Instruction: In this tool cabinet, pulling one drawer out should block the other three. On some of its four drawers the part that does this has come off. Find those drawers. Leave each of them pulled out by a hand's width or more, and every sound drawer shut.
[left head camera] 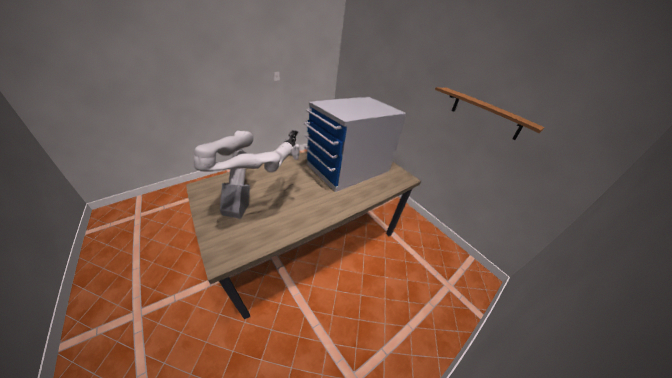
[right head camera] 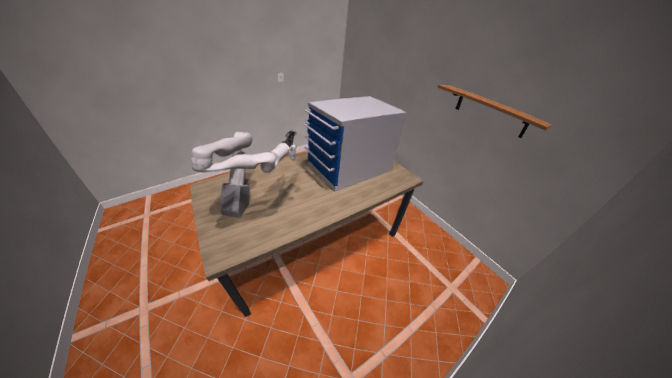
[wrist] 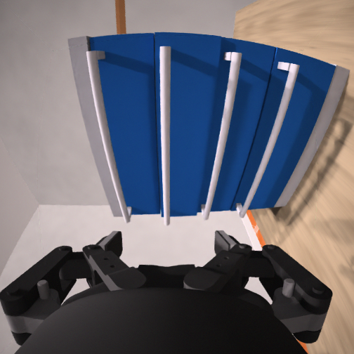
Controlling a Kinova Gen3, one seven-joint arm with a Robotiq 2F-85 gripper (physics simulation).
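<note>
The grey tool cabinet (left head camera: 372, 145) (right head camera: 372, 145) (wrist: 82, 75) stands on the table with its blue front towards the arm. In the wrist view its top drawer (wrist: 130, 135), second drawer (wrist: 190, 125), third drawer (wrist: 245, 110) and bottom drawer (wrist: 302, 110) run from left to right, each with a long pale bar handle. All four look shut, their fronts flush or nearly so. My gripper (left head camera: 294, 134) (right head camera: 290, 134) (wrist: 168, 241) is open and empty. It hangs in front of the upper drawers, apart from the handles. The drawers' insides are hidden.
The wooden table (left head camera: 260, 235) (right head camera: 260, 230) (wrist: 300, 25) carries the arm's base (left head camera: 234, 200) (right head camera: 234, 200) and the cabinet. A wooden rail (left head camera: 490, 108) (right head camera: 495, 106) (wrist: 120, 17) is fixed to the wall behind the cabinet, away from the table.
</note>
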